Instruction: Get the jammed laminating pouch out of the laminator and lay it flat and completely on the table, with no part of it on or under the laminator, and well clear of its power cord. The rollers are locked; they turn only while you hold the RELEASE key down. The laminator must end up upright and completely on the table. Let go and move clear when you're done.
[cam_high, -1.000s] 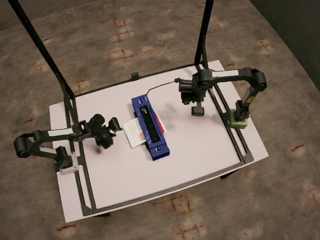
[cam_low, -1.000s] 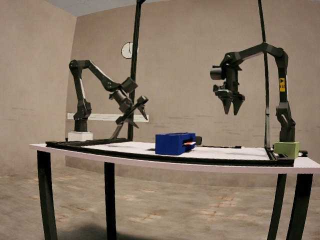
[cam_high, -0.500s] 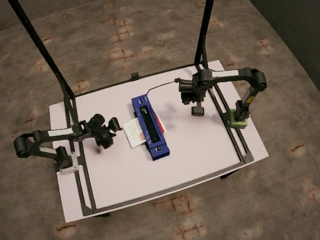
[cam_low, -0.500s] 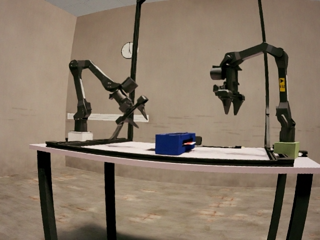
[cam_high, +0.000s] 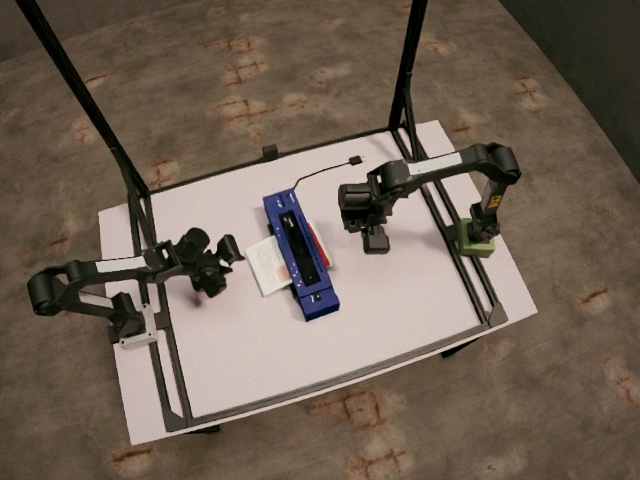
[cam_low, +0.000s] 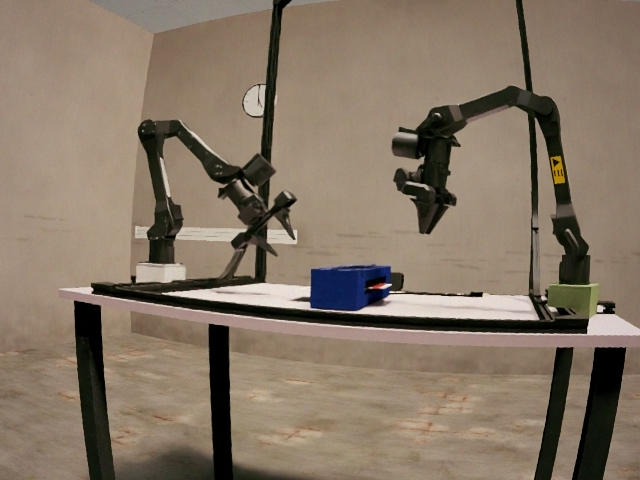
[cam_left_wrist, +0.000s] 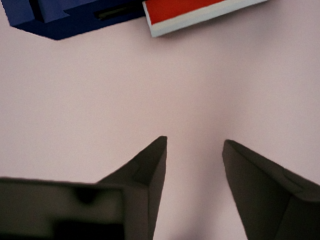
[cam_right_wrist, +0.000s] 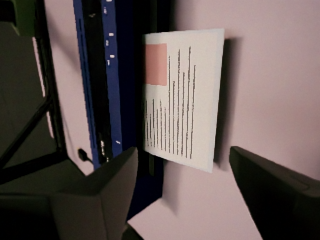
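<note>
My left hand is 160 mm to the left of the release key, 120 mm above it and 110 mm short of it. Round my left hand: plug 320 mm behind, 190 mm below, 100 mm to the left.
</note>
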